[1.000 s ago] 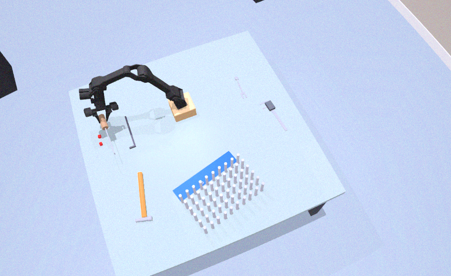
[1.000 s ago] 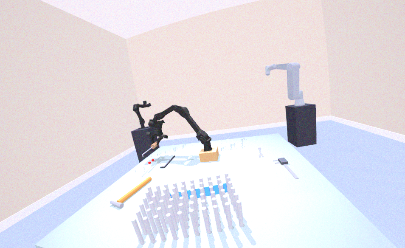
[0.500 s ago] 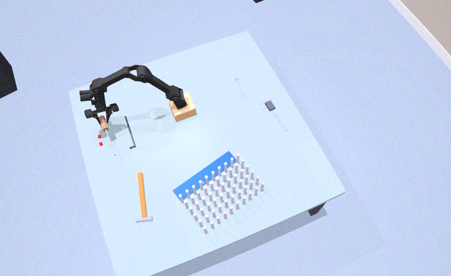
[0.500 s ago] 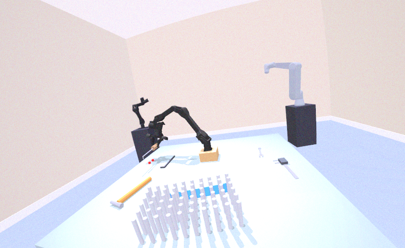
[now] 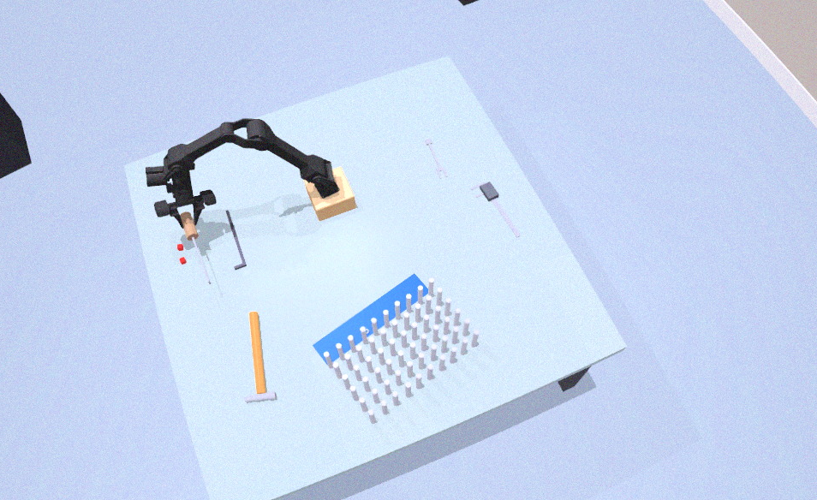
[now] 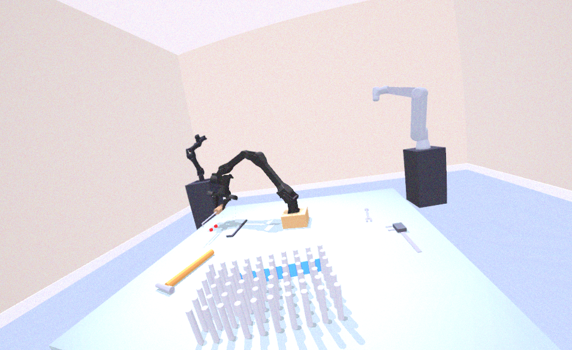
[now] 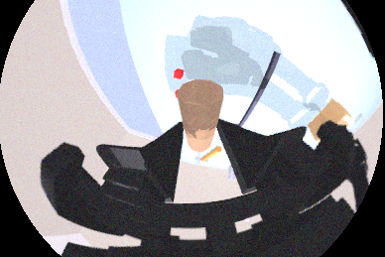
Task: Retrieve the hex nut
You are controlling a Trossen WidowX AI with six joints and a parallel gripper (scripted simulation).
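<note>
My gripper tip is 10 cm short of the thin hook tool, 1 cm to the left of it and 1 cm above it. From my gripper tip the other things lie so: small wrench (85 cm to the left, 12 cm below, 9 cm ahead); blue taped strip (51 cm ahead, 38 cm to the left, 12 cm below).
</note>
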